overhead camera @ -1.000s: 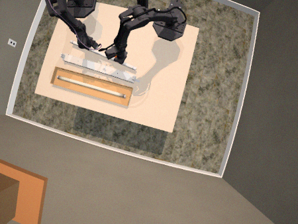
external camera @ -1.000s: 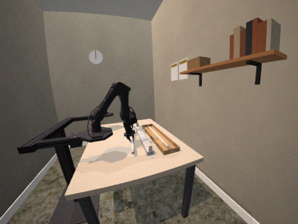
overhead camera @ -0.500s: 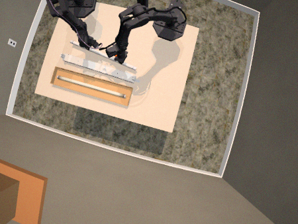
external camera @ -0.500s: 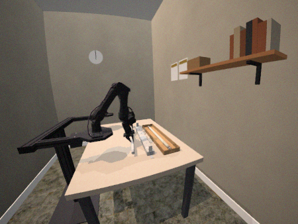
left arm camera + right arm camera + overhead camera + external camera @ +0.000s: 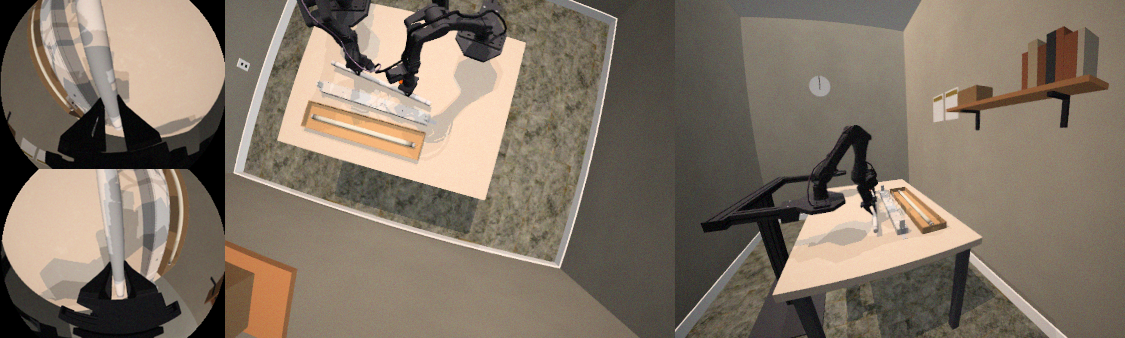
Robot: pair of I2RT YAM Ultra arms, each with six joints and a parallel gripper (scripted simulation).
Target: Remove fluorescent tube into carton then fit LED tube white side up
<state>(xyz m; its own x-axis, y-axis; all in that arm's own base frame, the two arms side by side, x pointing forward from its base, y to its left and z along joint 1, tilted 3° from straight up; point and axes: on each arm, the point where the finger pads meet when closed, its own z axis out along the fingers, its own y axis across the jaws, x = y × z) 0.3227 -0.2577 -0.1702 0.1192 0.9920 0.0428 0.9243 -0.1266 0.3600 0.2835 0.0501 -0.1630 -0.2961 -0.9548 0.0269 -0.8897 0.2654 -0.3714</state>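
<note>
Now: right hand 12 cm to the right of the LED tube, 2 cm short of it and 1 cm above it. Also, from my right hand: carton: 28 cm ahead, 9 cm to the left, 3 cm below; light fixture: 13 cm ahead, 11 cm to the left, 1 cm above; old fluorescent tube: 29 cm ahead, 9 cm to the left, 3 cm below.
</note>
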